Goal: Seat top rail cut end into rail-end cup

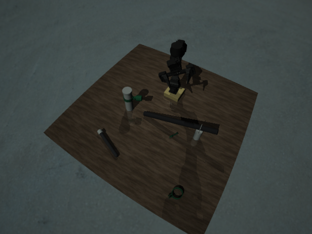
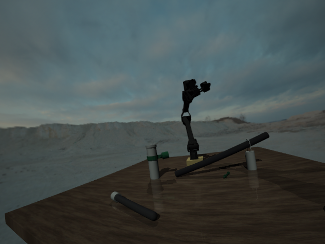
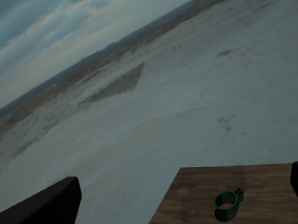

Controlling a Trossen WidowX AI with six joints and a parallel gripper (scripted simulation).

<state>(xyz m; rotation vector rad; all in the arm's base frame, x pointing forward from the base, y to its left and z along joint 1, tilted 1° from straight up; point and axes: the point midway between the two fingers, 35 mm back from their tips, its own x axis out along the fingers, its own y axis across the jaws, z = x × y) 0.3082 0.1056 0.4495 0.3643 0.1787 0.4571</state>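
My gripper tip is 9 cm past the green rail-end cup, 31 cm to the left of it and 35 cm above it. From my gripper tip the other things lie so: small green bolt (3 cm to the left, 47 cm below); then small post (5 cm behind, 18 cm to the left, 37 cm below).
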